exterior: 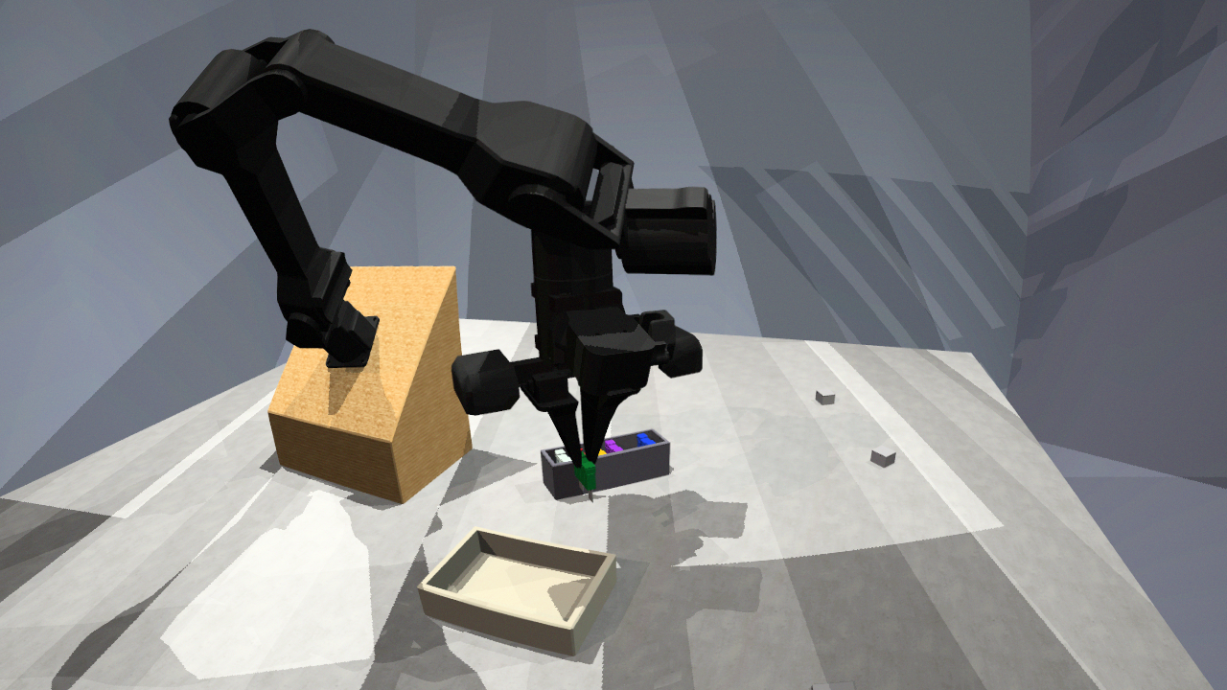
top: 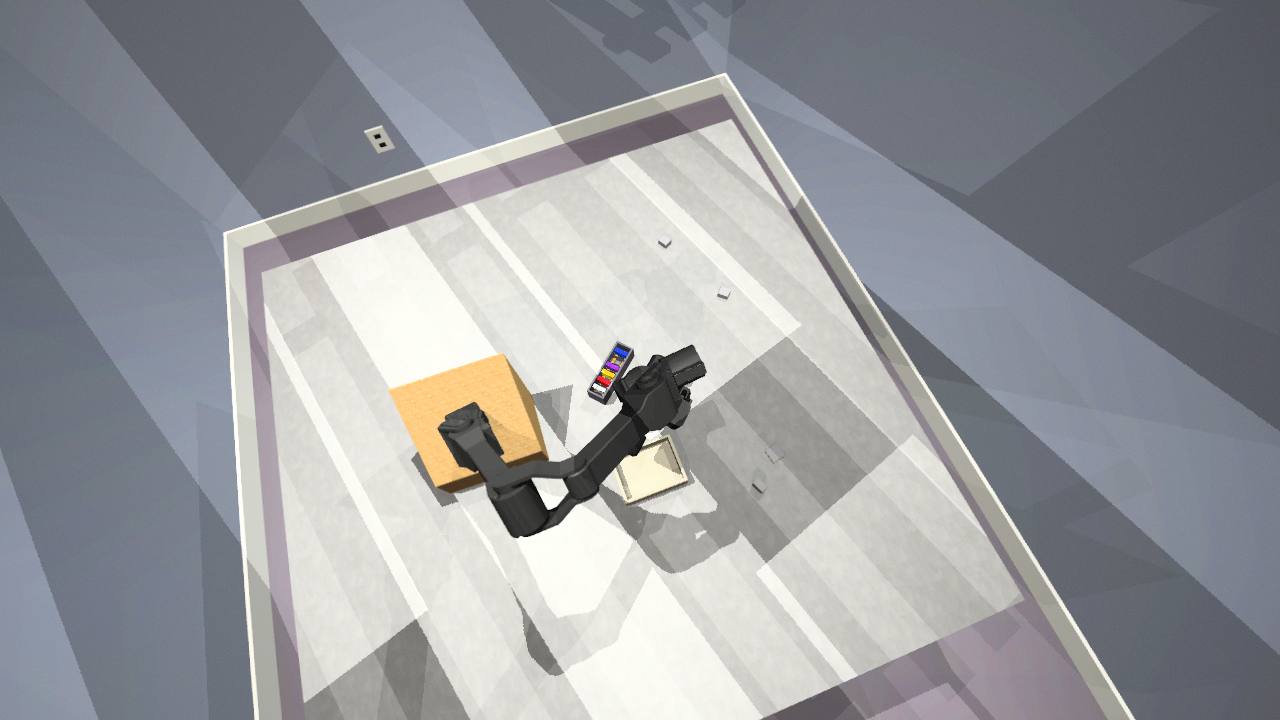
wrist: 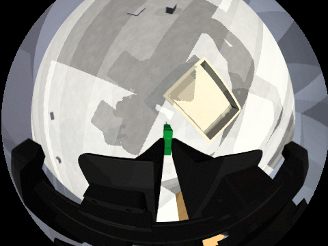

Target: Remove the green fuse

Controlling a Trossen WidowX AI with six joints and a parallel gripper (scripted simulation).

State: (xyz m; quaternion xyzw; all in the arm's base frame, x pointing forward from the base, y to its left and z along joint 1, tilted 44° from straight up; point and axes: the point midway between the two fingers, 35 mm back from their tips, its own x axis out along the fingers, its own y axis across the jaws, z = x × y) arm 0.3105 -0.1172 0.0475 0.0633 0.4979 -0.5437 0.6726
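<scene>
Now: gripper tip 9 cm above the tray, 8 cm to the left of it and 4 cm past it. Also, from my gripper tip: green fuse: 1 cm below.
</scene>
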